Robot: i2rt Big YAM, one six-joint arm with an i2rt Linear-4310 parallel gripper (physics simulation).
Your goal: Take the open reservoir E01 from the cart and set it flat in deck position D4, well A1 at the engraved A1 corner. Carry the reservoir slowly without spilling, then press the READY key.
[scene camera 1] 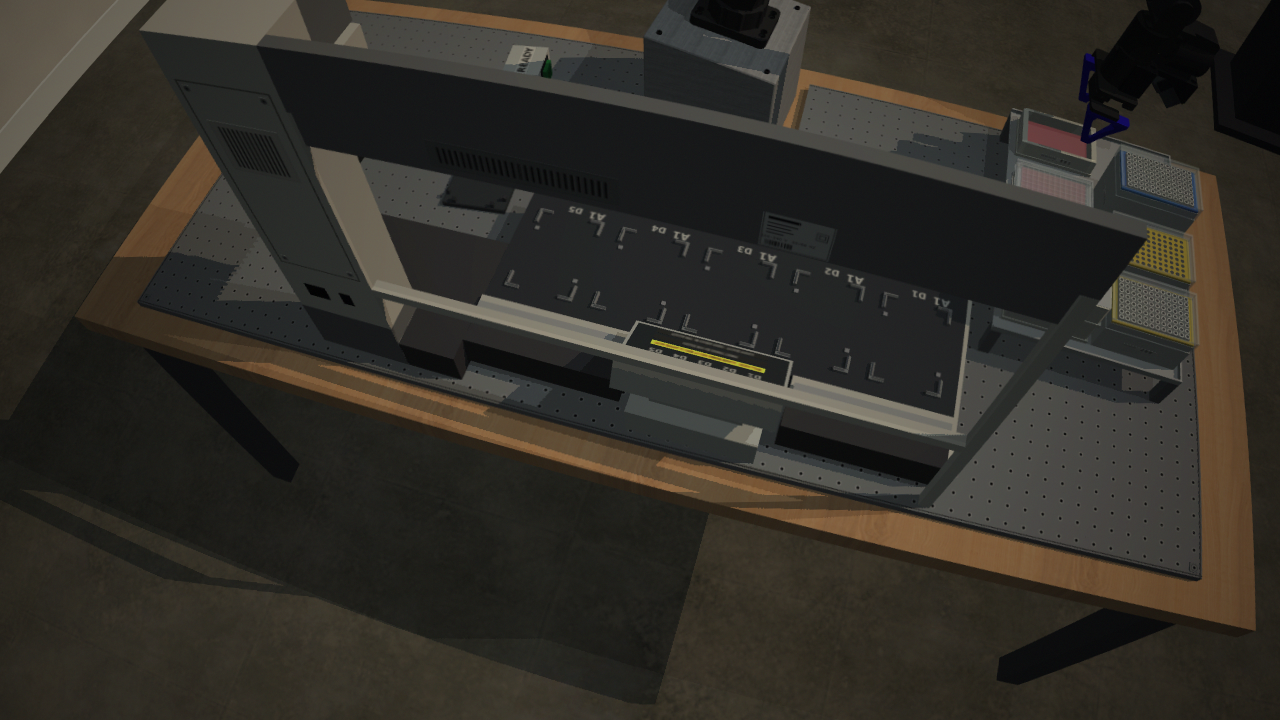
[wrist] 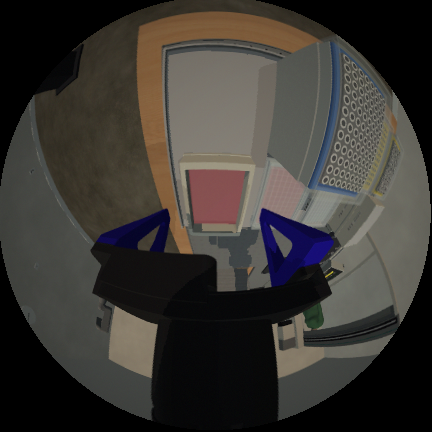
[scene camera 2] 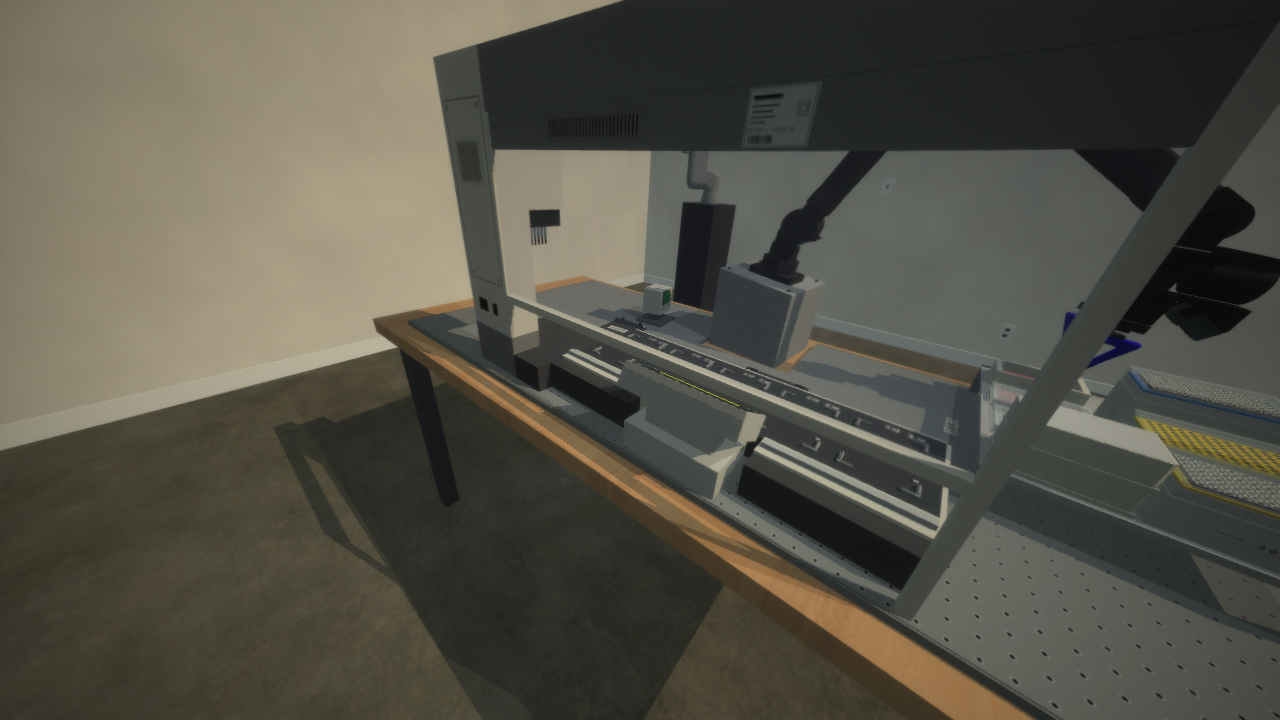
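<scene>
The open reservoir E01 (scene camera 1: pixel 1057 140) (wrist: pixel 216 196), a pale rectangular tub with pink-red liquid, sits level among the labware at the table's far right. My gripper (scene camera 1: pixel 1084 120) (scene camera 2: pixel 1080 342) (wrist: pixel 214 213) is open, with blue fingers and nothing between them. It is above the reservoir; in the wrist view the fingertips appear on either side of its near end. Contact cannot be told. Deck position D4 (scene camera 1: pixel 641 274) is bare between its corner brackets, with its engraved A1 (scene camera 1: pixel 680 235) on the far edge. The READY key (scene camera 1: pixel 526 60) (scene camera 2: pixel 657 298) stands behind the deck, with green on its side.
A pale pink plate (scene camera 1: pixel 1052 183) (wrist: pixel 283 192) is next to the reservoir. A blue-edged tip rack (scene camera 1: pixel 1160 179) (wrist: pixel 352 130) rises close by, with a yellow tip rack (scene camera 1: pixel 1163 253) beyond. A dark overhead beam (scene camera 1: pixel 716 192) (scene camera 2: pixel 680 107) and a slanted post (scene camera 1: pixel 1011 402) (scene camera 2: pixel 1065 340) frame the deck.
</scene>
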